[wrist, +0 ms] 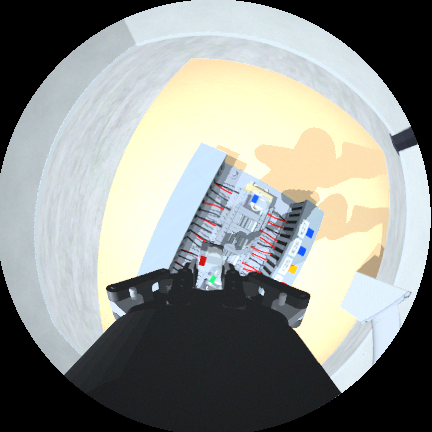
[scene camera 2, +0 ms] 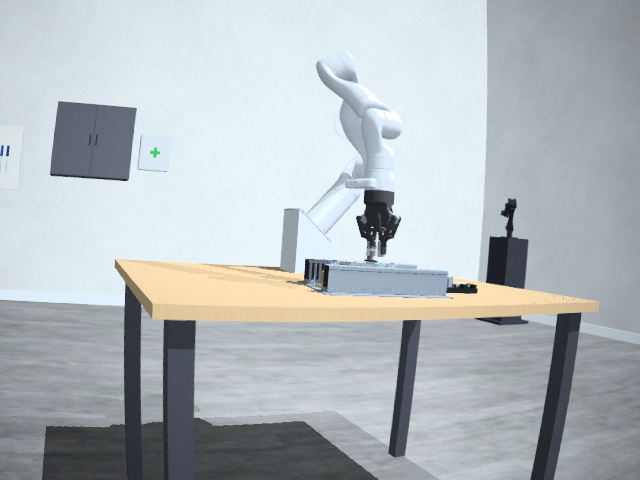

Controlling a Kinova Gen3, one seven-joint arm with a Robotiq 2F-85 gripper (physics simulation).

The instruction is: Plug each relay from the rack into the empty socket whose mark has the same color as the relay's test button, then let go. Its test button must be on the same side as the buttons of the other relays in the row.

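Frame: origin at the arm's base, x ahead, y right, z down, level; metres.
Seen in the pictures: gripper, fingertip midpoint: (wrist: 209,266) (scene camera 2: 376,256); arm's base, link origin: (scene camera 2: 311,228).
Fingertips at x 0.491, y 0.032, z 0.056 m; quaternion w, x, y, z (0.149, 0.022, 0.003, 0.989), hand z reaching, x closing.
Offsets run from my fingertips to a thing's middle. "spot": to the spot under its first point. Level surfaces: height alone.
My gripper (scene camera 2: 376,249) (wrist: 209,266) is shut on a clear relay {dx +0.003, dy +0.015, dz -0.004 m} (scene camera 2: 371,250) (wrist: 214,256) with a red test button {dx +0.010, dy +0.012, dz -0.025 m} (wrist: 202,260). The relay is upright over the socket row, low between the ducts. Its lower end is hidden behind the front duct in the scene view, so I cannot tell whether its pins touch a socket. A seated relay {dx -0.035, dy +0.096, dz +0.036 m} (wrist: 261,203) with a blue button stands at the row's far end, with empty sockets {dx -0.025, dy +0.022, dz +0.064 m} (wrist: 246,222) nearer. A green button {dx -0.010, dy -0.021, dz +0.015 m} (wrist: 213,279) shows between the fingers. A red mark {dx -0.117, dy -0.007, dz +0.021 m} (wrist: 284,283) partly shows on the right duct, beside yellow {spot: dx -0.124, dy +0.022, dz +0.021 m} (wrist: 293,269) and blue (wrist: 301,251) marks.
The tall front duct {dx +0.069, dy +0.003, dz +0.051 m} (scene camera 2: 387,281) (wrist: 182,205) and the marked right duct {spot: dx -0.127, dy +0.074, dz +0.021 m} (wrist: 306,237) flank the row. Red and black wires {dx -0.073, dy +0.015, dz +0.067 m} (wrist: 267,242) run along both sides. The black relay rack {dx +0.015, dy -0.251, dz +0.072 m} (scene camera 2: 463,288) lies right of the panel on the table {dz +0.084 m} (scene camera 2: 232,304).
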